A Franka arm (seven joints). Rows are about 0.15 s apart.
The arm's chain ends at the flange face. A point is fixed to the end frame.
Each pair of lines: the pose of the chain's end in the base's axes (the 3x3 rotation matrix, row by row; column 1 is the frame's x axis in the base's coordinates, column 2 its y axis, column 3 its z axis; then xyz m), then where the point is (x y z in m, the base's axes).
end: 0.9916 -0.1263 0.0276; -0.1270 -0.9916 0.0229; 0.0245 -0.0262 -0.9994; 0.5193 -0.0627 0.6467
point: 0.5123 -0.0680 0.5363
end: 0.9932 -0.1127 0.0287; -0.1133 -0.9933 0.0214; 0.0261 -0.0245 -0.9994; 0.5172 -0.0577 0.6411
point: 0.5104 -0.0633 0.5307
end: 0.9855 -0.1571 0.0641; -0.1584 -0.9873 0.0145; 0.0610 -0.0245 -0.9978; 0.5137 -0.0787 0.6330
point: 0.5105 -0.0846 0.5225
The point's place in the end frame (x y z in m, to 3 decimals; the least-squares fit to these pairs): -0.009 0.009 0.110
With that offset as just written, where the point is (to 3 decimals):
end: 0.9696 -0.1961 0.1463; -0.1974 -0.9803 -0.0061; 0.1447 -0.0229 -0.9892; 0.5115 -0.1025 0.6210
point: 0.517 -0.110 0.511
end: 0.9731 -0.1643 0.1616; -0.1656 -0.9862 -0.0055; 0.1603 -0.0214 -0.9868; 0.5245 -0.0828 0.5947
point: 0.532 -0.091 0.485
